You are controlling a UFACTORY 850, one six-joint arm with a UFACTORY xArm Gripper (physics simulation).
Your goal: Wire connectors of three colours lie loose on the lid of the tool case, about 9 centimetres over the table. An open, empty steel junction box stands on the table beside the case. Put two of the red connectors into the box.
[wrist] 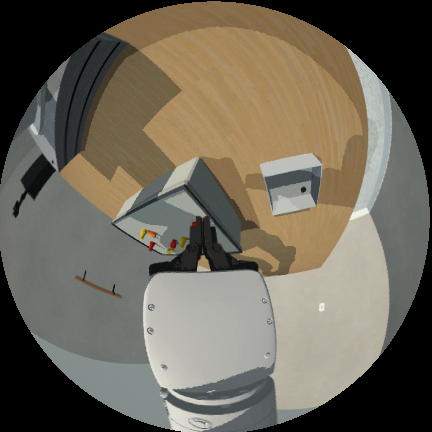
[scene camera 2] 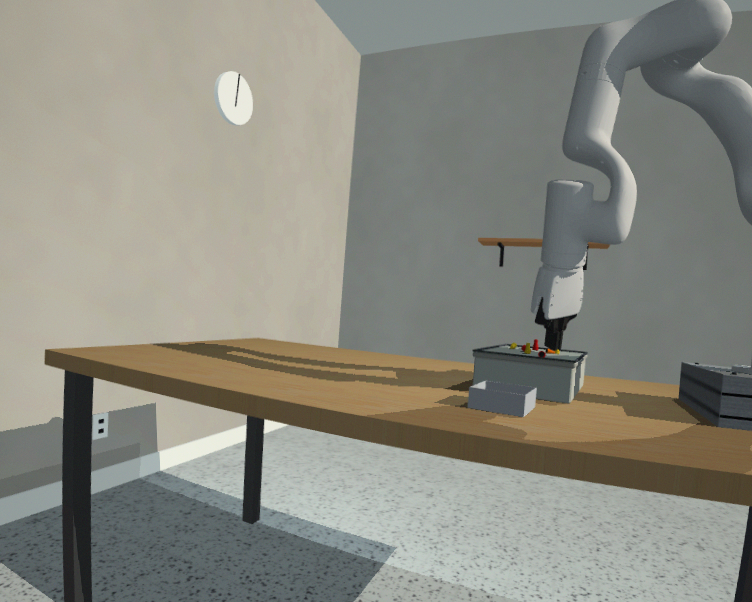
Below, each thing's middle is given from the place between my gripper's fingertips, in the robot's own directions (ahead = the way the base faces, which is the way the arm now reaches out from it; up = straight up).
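Junction box point(scene camera 2: 510, 399): 110 mm to the left of my hand, 100 mm ahead of it and 90 mm below it. Tool case point(scene camera 2: 558, 377): 160 mm to the right of my hand, 70 mm below it and 20 mm ahead of it.
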